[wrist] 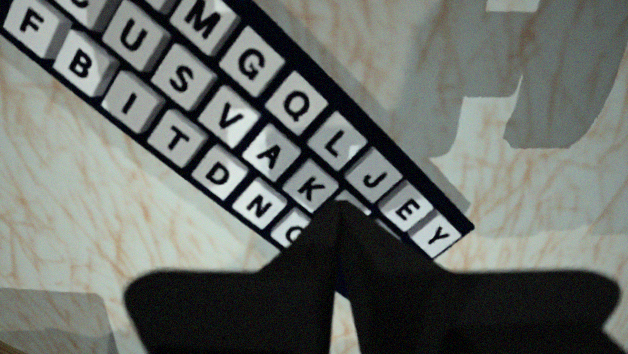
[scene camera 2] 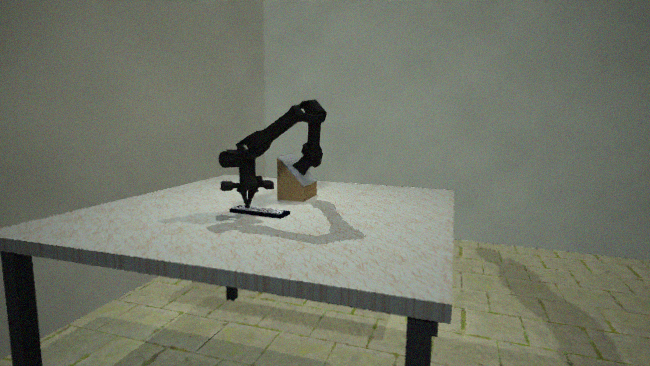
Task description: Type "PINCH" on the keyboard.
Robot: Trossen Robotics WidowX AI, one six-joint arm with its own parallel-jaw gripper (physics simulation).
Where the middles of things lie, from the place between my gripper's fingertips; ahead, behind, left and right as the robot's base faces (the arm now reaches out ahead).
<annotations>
I see my gripper 10 mm past the N key (wrist: 260, 203) and 30 mm to the right of it. Round my hand: I key (wrist: 133, 102) 90 mm to the left.
</annotations>
